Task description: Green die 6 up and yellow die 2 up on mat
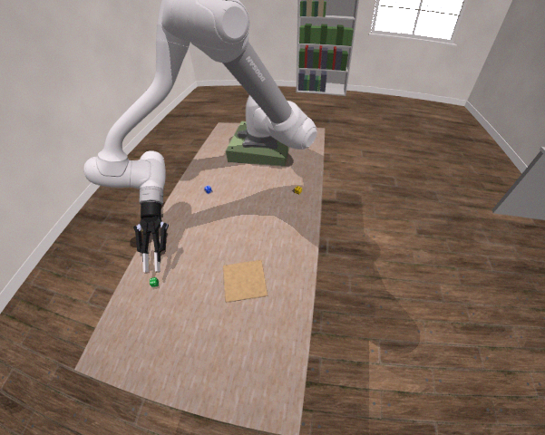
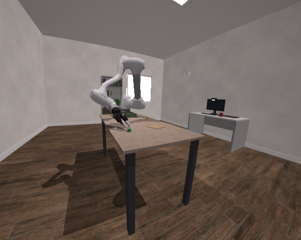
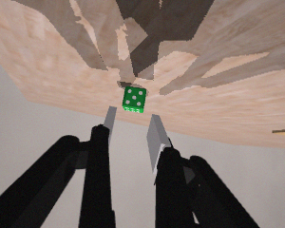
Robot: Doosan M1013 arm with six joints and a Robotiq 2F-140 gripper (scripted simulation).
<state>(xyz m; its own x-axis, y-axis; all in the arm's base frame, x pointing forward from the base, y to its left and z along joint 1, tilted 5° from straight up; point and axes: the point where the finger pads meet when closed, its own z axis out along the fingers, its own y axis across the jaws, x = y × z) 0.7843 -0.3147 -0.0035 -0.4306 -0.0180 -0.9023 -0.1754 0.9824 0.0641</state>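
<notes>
Now: hand 5 cm short of the green die, 5 cm above it and 1 cm to the right of it. The rest, counted from my hand: tan mat (33 cm to the left, 6 cm below, 1 cm ahead); then blue die (43 cm behind, 10 cm to the left, 5 cm below); then yellow die (51 cm to the left, 44 cm behind, 5 cm below).
</notes>
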